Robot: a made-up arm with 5 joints.
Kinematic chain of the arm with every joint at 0, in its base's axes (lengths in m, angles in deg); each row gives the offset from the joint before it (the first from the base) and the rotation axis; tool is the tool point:
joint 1: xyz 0 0 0.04 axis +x
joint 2: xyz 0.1 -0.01 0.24 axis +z
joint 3: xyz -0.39 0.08 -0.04 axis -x
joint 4: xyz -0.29 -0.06 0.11 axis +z
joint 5: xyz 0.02 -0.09 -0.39 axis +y
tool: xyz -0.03 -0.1 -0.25
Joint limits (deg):
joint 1: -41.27..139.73
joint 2: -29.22..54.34
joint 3: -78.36..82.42
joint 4: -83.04..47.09
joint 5: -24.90..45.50
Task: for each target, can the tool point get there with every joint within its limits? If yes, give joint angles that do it. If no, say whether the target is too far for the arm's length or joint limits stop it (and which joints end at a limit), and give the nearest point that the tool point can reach.
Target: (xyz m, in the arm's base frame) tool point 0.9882 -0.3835 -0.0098
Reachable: no: joint limits stop it (at a limit: joint 2, joint 4, joint 5) | nearest point 0.1883 -0.6654 -0.0464 | short by 0.849 m
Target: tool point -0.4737 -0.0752 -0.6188
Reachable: yes | joints 103.40 10.07 67.00 10.68 4.11
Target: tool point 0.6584 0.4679 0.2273
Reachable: no: joint limits stop it (at a limit: joint 2, joint 3, joint 4, joint 5) | nearest point -0.0379 0.6636 0.3056 | short by 0.728 m
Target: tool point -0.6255 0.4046 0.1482
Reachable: yes | joints 63.15 0.68 -54.86 26.52 33.15
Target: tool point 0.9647 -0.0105 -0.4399
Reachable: no: joint limits stop it (at a limit: joint 2, joint 4, joint 5) | nearest point 0.1897 -0.0148 -0.6355 | short by 0.799 m
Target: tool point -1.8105 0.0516 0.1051
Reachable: no: too far | nearest point -0.9638 0.0486 0.1057 | short by 0.847 m
